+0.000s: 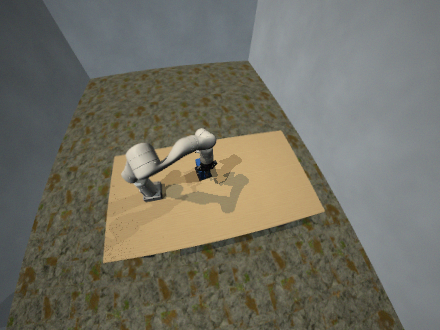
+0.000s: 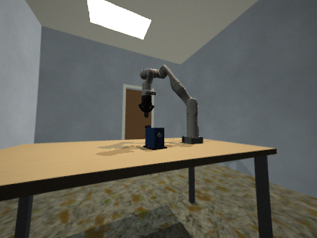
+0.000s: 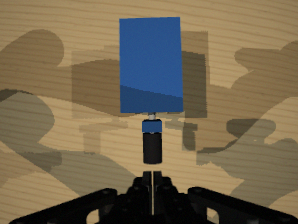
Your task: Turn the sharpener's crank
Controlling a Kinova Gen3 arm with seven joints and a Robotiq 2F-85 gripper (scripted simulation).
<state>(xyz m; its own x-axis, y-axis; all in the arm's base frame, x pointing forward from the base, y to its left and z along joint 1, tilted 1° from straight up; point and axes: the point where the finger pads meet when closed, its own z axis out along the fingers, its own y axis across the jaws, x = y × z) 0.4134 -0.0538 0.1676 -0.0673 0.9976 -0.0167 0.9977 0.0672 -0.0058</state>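
My hand is 20 mm to the right of the black knob and 90 mm above it.
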